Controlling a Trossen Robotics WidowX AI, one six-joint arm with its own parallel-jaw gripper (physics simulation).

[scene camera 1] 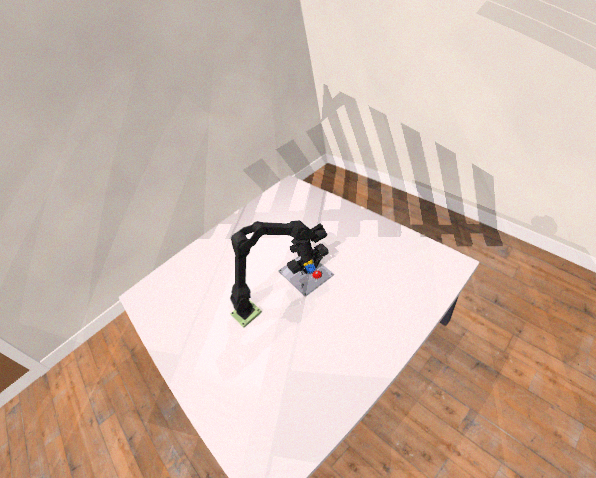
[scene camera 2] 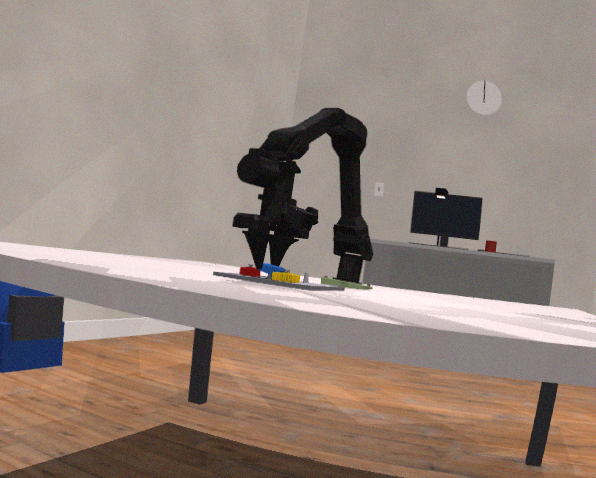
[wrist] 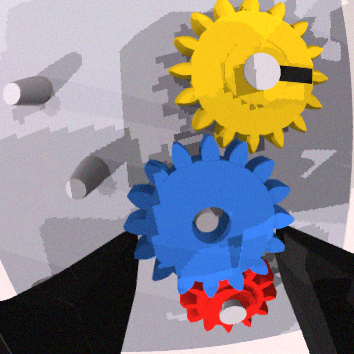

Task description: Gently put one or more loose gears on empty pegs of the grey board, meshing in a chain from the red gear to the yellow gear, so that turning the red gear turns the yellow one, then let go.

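Frame: origin at the arm's base, x right, y back, z down, level; millimetres.
Where they show: gripper, fingertip midpoint: [scene camera 1: 311, 270] [scene camera 2: 266, 270] [wrist: 207, 240]; arm's base at its link origin: [scene camera 1: 245, 311] [scene camera 2: 347, 281].
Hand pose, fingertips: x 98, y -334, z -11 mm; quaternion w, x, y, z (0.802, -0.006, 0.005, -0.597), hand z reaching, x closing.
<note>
Each offset is from my fingertips to the centre of the thing. Level surfaces: height alone.
The blue gear @(dx -10, dy -3, dz -2 mm) [scene camera 1: 310, 268] [scene camera 2: 272, 268] [wrist: 165, 200] is between the fingers of my gripper [scene camera 2: 267, 266] [wrist: 207, 240], which is shut on its toothed rim. The gear is low over the grey board @(dx -26, dy +14, dz +8 mm) [scene camera 1: 312, 287] [scene camera 2: 325, 287]. In the wrist view a pale peg top @(dz -5 mm) [wrist: 205, 220] shows in its hole, left of the hole's middle. The yellow gear @(dx -51, dy -30, dz +7 mm) [scene camera 1: 308, 263] [scene camera 2: 286, 277] [wrist: 215, 90] sits on the board; its teeth appear close to the blue teeth. The red gear @(dx +34, dy -1, dz +7 mm) [scene camera 1: 317, 274] [scene camera 2: 249, 271] [wrist: 195, 304] is partly covered by the blue gear in the wrist view. Whether teeth mesh cannot be told.
Two bare pegs @(dx -71, dy +44, dz +5 mm) [wrist: 32, 91] @(dx -34, dy +35, dz +5 mm) [wrist: 91, 175] stand on the board at the left of the wrist view. The arm's green base plate [scene camera 1: 252, 317] [scene camera 2: 327, 282] is on the white table [scene camera 1: 350, 325] [scene camera 2: 150, 295], beside the board.
</note>
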